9 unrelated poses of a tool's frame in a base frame.
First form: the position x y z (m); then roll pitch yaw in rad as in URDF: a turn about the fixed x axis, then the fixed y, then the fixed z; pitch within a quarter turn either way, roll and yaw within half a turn.
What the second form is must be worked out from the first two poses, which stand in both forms.
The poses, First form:
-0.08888, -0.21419, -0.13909, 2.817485, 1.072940, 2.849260
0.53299, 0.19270, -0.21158, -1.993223, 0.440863, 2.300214
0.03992, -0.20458, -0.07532, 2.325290, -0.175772, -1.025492
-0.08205, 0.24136, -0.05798, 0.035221, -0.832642, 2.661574
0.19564, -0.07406, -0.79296, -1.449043, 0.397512, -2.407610
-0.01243, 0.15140, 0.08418, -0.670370, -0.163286, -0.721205
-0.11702, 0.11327, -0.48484, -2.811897, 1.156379, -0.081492
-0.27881, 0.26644, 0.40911, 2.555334, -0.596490, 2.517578
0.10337, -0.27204, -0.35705, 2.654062, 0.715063, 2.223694
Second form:
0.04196, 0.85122, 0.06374, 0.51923, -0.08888, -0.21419, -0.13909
-0.44301, -0.69938, 0.55877, 0.04887, 0.53299, 0.19270, -0.21158
0.77964, -0.47889, -0.12376, 0.38406, 0.03992, -0.20458, -0.07532
0.39657, -0.08047, 0.88992, 0.21046, -0.08205, 0.24136, -0.05798
-0.09512, 0.65952, -0.63824, 0.38554, 0.19564, -0.07406, -0.79296
-0.33394, 0.04362, -0.35719, 0.87120, -0.01243, 0.15140, 0.08418
-0.82176, 0.12326, 0.53305, 0.15927, -0.11702, 0.11327, -0.48484
-0.36171, -0.84484, -0.34921, 0.18294, -0.27881, 0.26644, 0.40911
0.32700, 0.85242, 0.05225, 0.40463, 0.10337, -0.27204, -0.35705

